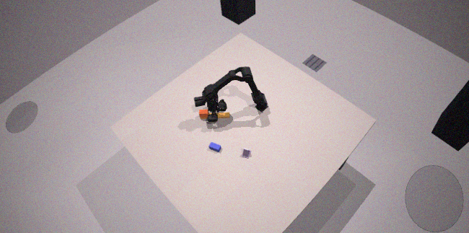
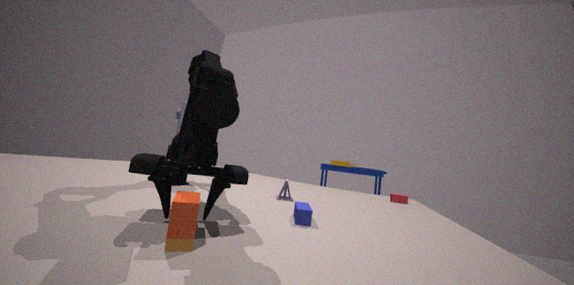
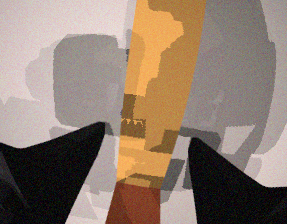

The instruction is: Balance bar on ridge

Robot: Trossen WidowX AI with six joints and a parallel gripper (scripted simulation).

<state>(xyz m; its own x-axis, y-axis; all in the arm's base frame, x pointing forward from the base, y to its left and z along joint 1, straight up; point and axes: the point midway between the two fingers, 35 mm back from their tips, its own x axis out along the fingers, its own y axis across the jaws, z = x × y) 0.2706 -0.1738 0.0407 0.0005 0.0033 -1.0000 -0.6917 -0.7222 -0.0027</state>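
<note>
My gripper tip is 18 cm to the right of the blue block, 16 cm short of it and 1 cm below it. The rest, counted from my gripper tip: red block: 67 cm to the left, 47 cm ahead, 1 cm above.
</note>
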